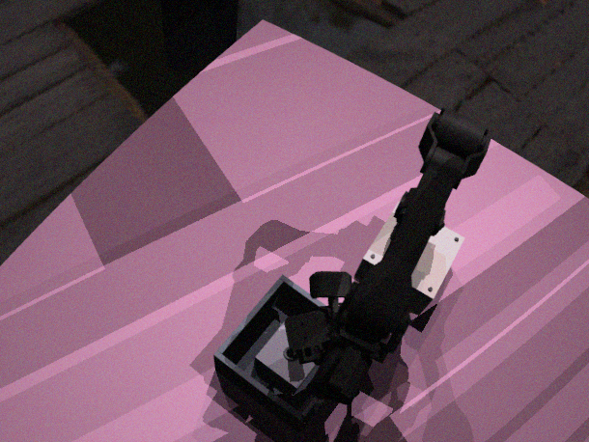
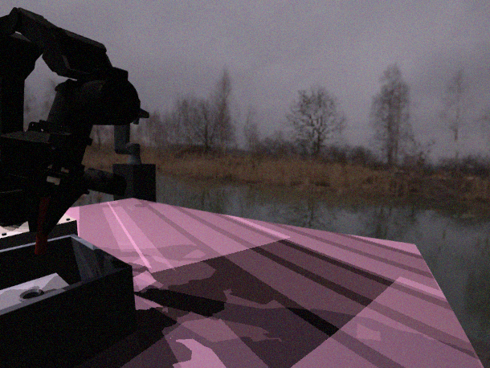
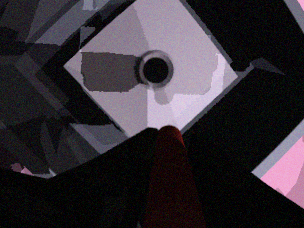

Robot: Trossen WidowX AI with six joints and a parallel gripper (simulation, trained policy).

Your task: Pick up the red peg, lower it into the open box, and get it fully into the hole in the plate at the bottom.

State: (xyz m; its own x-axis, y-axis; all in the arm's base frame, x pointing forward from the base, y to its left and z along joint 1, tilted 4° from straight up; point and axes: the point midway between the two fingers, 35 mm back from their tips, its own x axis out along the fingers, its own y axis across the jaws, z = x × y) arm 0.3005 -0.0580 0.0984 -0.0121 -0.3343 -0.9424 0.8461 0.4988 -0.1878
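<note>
Now: gripper tip 1 cm to the right of the red peg and 1 cm below it. Round my gripper tip: grey box 1 cm ahead, 2 cm to the right, 11 cm below.
</note>
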